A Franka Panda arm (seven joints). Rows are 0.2 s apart.
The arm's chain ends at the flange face. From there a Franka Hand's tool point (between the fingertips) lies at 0.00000 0.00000 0.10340 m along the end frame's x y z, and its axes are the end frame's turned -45 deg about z.
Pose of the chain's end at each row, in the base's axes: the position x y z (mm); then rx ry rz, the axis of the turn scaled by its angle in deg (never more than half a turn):
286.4, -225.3, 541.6, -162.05, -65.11, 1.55
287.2, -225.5, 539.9, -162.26, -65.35, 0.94
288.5, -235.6, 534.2, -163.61, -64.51, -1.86
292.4, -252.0, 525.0, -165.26, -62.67, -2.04
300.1, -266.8, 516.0, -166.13, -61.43, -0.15
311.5, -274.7, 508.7, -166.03, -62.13, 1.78
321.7, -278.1, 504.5, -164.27, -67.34, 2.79
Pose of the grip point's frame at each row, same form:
281.1, -217.0, 438.7, -124.81, -122.18, -1.69
282.8, -217.4, 436.9, -125.00, -122.57, -2.10
287.8, -227.9, 431.1, -127.00, -122.72, -4.16
292.6, -245.7, 421.8, -129.22, -121.64, -3.82
298.5, -261.9, 412.7, -130.16, -120.50, -1.84
307.8, -270.8, 405.4, -129.45, -120.78, 0.04
317.0, -275.3, 401.2, -125.65, -124.74, 1.13

